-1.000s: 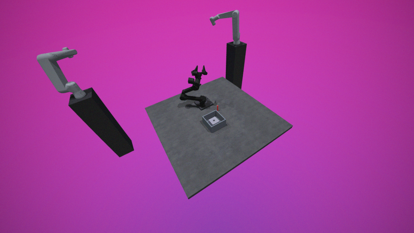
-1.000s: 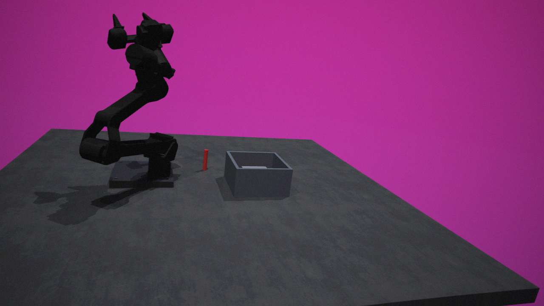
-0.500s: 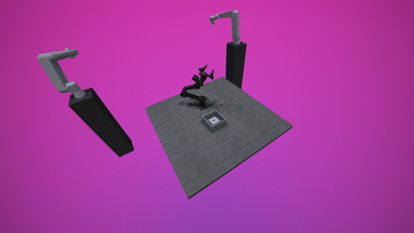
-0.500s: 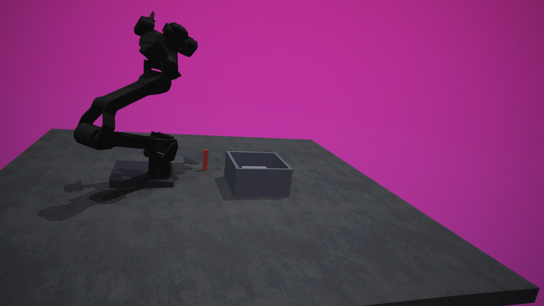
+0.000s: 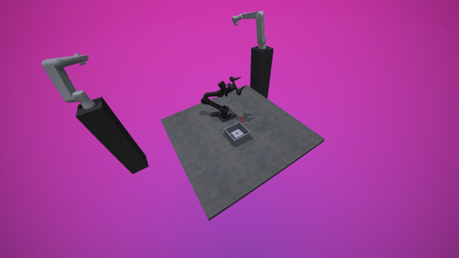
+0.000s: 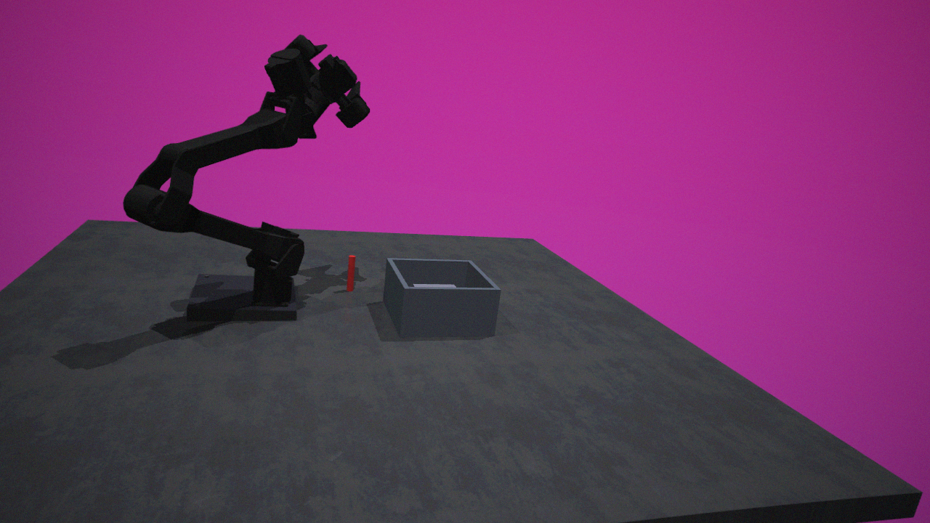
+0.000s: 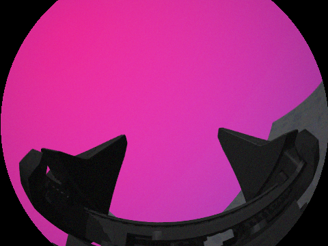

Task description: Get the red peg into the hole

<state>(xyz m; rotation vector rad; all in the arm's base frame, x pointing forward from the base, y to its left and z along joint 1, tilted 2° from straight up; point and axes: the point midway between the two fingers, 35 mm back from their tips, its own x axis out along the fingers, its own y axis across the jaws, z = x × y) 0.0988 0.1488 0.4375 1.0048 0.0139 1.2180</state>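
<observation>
Now: the red peg 40 mm ahead of my gripper tip, 50 mm to the right of it and 430 mm below it. Round my gripper tip: pale plate 200 mm ahead, 210 mm to the right, 430 mm below; then grey box 200 mm ahead, 210 mm to the right, 450 mm below.
</observation>
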